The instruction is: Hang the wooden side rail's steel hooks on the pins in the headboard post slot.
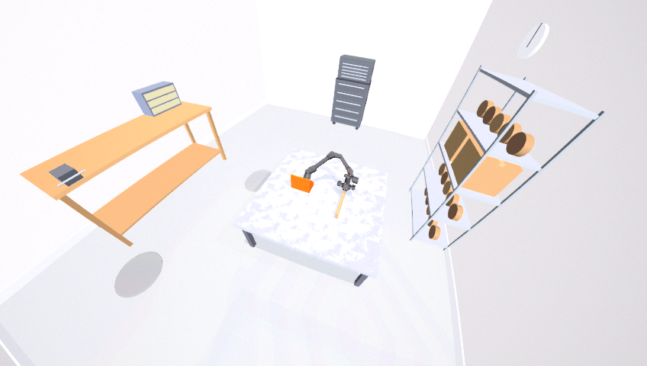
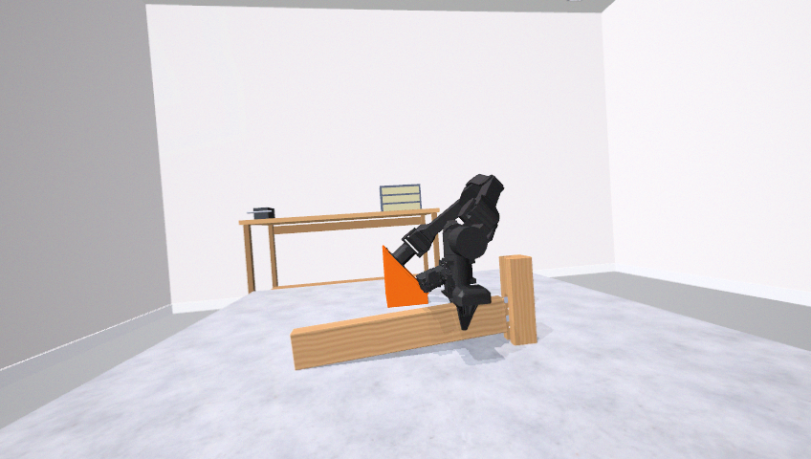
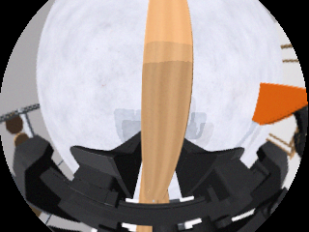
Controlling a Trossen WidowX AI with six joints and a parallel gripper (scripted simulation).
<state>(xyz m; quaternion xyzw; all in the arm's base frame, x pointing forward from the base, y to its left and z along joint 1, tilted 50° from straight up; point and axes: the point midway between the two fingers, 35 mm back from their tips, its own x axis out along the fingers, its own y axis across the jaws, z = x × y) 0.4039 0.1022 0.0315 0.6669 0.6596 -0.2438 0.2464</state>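
Now: the headboard post 120 mm to the left of my gripper tip and 40 mm above it.
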